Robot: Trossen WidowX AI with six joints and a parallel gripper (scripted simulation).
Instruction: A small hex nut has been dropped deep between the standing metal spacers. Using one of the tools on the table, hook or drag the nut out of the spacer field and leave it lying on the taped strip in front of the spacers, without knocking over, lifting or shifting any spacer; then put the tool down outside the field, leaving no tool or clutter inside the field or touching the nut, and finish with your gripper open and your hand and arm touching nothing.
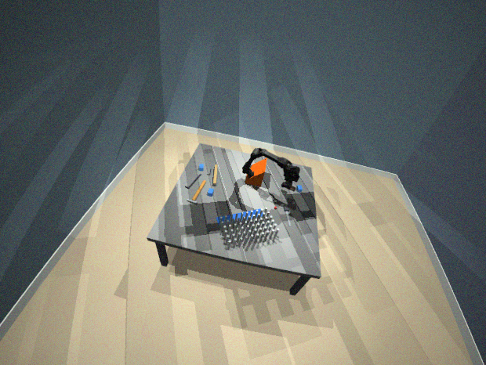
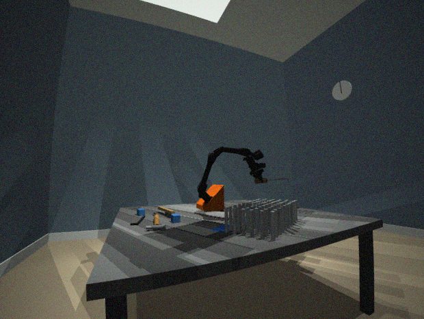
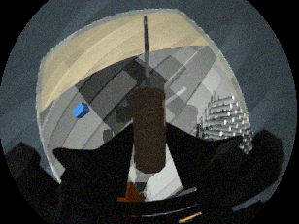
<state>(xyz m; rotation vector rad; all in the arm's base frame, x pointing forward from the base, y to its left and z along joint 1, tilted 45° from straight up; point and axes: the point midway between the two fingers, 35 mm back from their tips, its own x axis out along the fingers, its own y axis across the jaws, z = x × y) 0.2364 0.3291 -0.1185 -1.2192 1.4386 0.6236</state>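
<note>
Now: gripper tip 9 cm to the right of the hook tool, 4 cm short of it and 1 cm below it. Also, from my gripper tip: blue taped strip: 37 cm to the right, 22 cm ahead, 21 cm below; red thing: 20 cm below, 8 cm to the right, 6 cm ahead.
</note>
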